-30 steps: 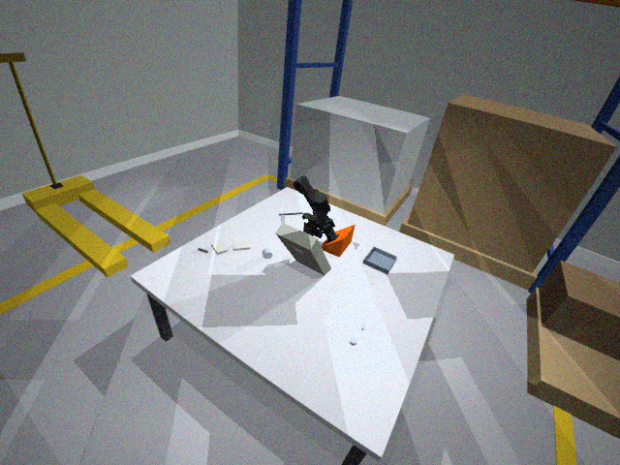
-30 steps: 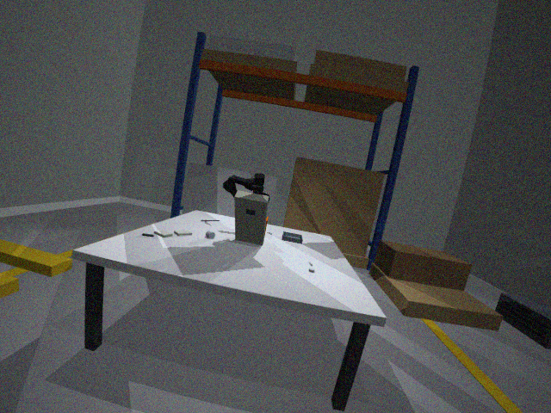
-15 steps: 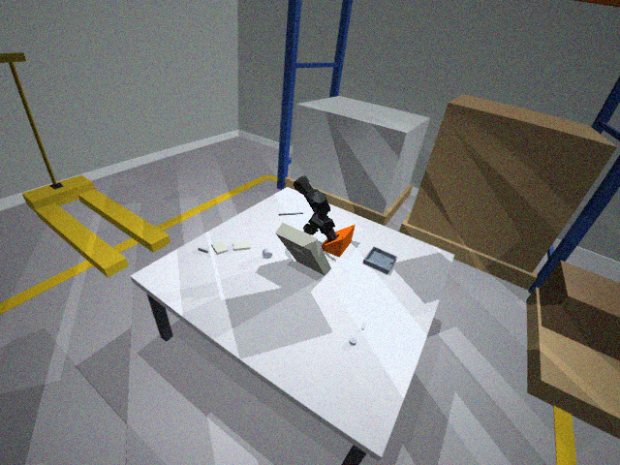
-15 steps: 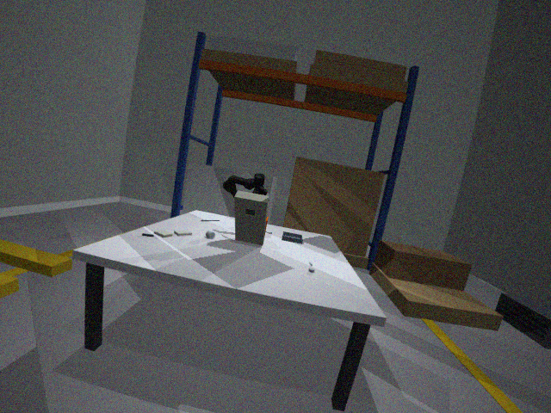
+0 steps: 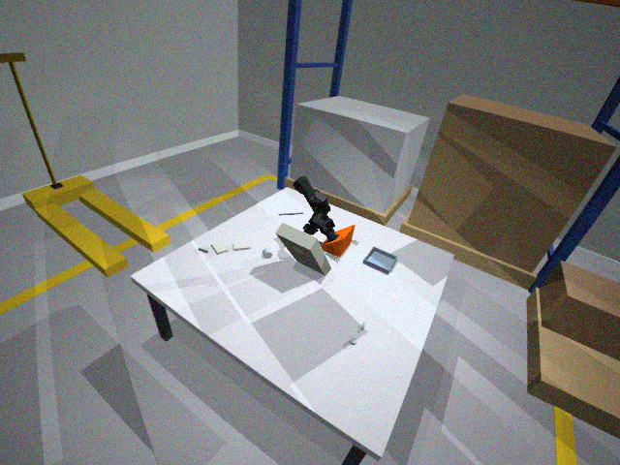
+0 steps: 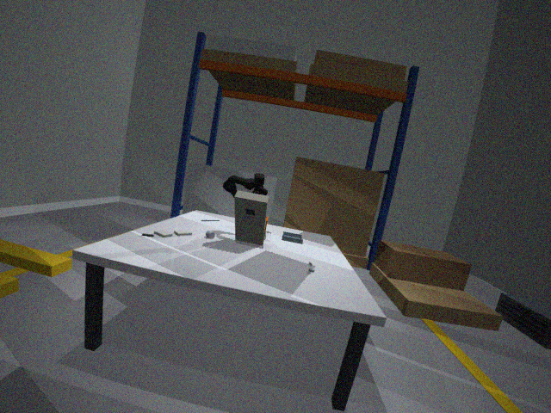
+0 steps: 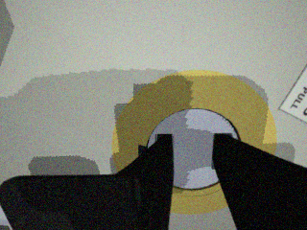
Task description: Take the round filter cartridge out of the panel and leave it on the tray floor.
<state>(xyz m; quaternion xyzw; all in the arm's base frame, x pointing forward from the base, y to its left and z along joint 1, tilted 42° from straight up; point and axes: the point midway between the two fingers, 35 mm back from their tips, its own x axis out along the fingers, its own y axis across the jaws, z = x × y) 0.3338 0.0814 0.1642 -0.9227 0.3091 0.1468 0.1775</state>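
My gripper tip is now 10 mm short of the round grey filter cartridge and 10 mm above it. Round my gripper tip: pale service panel (80 mm below, 40 mm behind, 10 mm to the left); dark tray (360 mm behind, 340 mm to the left, 240 mm below).
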